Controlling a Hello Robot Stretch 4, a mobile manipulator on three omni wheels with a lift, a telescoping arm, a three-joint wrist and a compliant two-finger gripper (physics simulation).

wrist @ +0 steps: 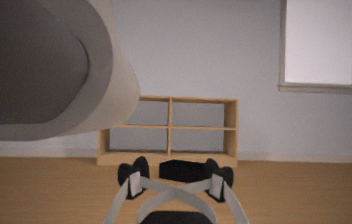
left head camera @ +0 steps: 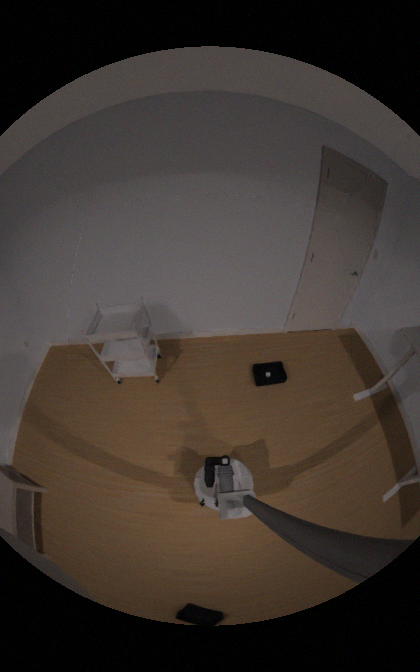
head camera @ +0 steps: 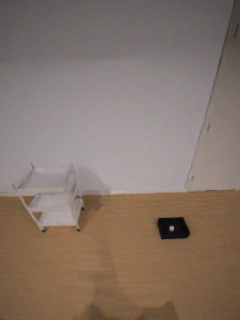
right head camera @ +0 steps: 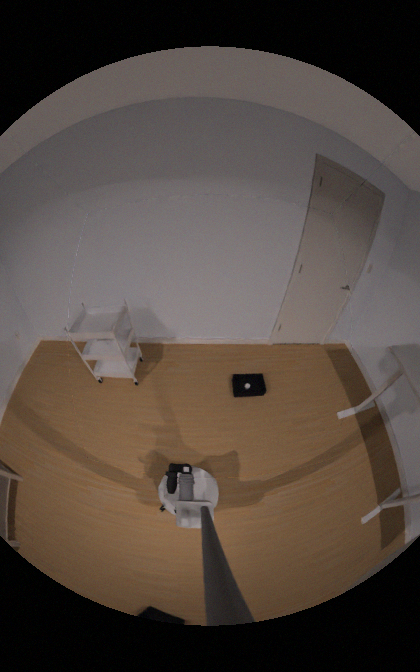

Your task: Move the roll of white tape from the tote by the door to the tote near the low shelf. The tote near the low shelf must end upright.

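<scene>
A black tote lies on the floor near the door. The roll of white tape shows as a small white spot inside it. The other black tote stands on the floor in front of the low wooden shelf; part of this tote also shows at the bottom edge of both side head views. It looks level, but its inside is hidden. My gripper is open and empty in the wrist view, with the shelf-side tote well beyond its fingertips.
A white three-tier cart stands by the wall, left of the door. White desk feet stand at the right. A low table partly shows at the left.
</scene>
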